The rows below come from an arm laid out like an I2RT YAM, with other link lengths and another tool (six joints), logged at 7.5 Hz.
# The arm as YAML. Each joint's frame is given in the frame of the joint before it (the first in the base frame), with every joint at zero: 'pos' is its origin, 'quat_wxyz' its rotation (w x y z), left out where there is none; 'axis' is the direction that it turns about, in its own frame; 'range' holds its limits. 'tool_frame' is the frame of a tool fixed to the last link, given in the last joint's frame.
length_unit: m
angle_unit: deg
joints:
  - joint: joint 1
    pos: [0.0, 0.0, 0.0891]
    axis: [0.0, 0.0, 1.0]
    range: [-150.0, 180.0]
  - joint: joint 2
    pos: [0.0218, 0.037, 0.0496]
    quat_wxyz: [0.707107, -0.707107, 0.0, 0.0]
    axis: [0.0, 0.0, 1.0]
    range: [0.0, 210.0]
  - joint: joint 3
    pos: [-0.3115, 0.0, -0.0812]
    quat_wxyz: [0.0, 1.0, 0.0, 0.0]
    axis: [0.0, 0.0, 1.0]
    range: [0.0, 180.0]
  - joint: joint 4
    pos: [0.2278, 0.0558, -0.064]
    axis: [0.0, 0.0, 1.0]
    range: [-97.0, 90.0]
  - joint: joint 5
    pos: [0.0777, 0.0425, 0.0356]
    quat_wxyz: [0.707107, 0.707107, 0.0, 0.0]
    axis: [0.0, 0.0, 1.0]
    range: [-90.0, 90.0]
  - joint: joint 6
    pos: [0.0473, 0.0, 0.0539]
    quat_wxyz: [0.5, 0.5, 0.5, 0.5]
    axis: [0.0, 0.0, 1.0]
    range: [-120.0, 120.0]
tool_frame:
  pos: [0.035, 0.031, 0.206]
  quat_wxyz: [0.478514, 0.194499, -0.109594, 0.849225]
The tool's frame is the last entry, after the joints.
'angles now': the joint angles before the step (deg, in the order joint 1, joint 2, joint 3, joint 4, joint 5, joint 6). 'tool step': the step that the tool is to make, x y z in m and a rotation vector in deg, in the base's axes. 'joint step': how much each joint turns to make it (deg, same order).
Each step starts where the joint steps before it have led.
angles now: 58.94, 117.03, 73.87, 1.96, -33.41, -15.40
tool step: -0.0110, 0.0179, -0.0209, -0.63, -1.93, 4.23
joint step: 1.68, 4.39, 2.89, -0.19, -0.56, -3.82
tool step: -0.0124, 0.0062, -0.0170, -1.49, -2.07, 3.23
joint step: 1.66, 2.23, 1.35, -1.37, 0.63, -3.49
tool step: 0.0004, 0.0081, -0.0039, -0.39, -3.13, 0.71
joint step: 1.37, 0.94, 1.21, -0.21, 2.57, -1.91
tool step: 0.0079, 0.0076, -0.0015, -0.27, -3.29, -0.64
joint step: 0.99, 0.82, 1.29, 0.14, 3.32, -1.19
